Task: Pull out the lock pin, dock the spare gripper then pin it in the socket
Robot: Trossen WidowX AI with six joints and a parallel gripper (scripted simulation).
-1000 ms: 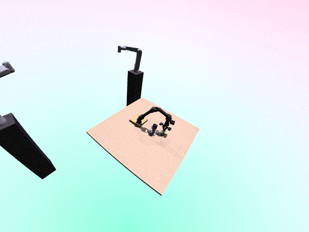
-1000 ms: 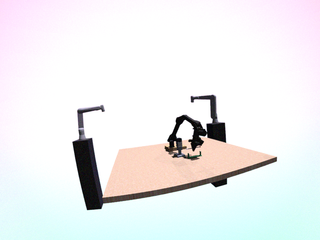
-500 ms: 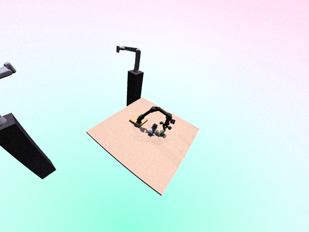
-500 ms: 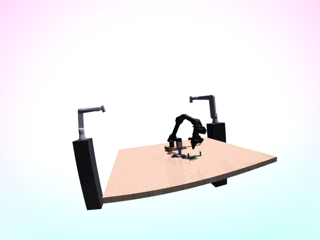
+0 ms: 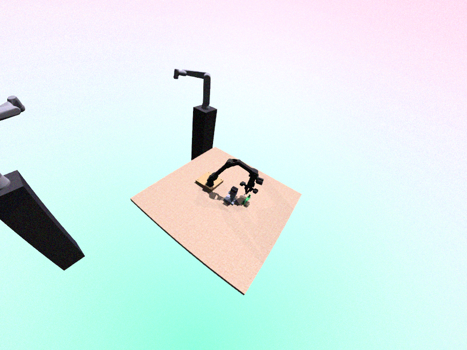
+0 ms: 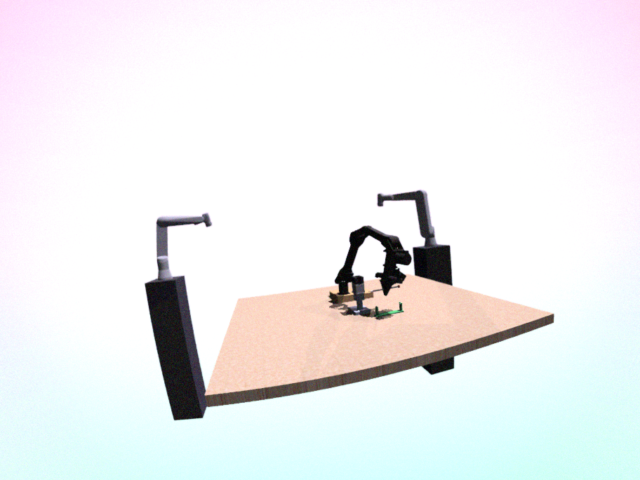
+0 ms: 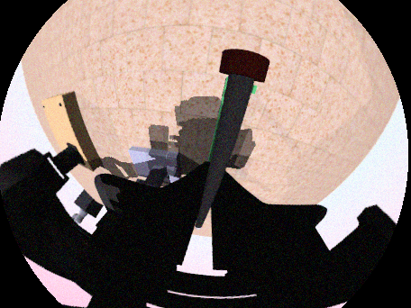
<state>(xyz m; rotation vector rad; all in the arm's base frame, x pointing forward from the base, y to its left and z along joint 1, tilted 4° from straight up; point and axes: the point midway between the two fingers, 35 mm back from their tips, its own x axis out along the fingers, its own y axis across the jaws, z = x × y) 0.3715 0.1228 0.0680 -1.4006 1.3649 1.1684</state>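
Now: gripper tip 100 mm to the left of the mount, 100 mm past it and 30 mm above it. From my gripper tip the other things lie so: green cradle: 60 mm below, 20 mm ahead, 10 mm to the left; then spare gripper: 100 mm to the right, 90 mm behind, 40 mm above.
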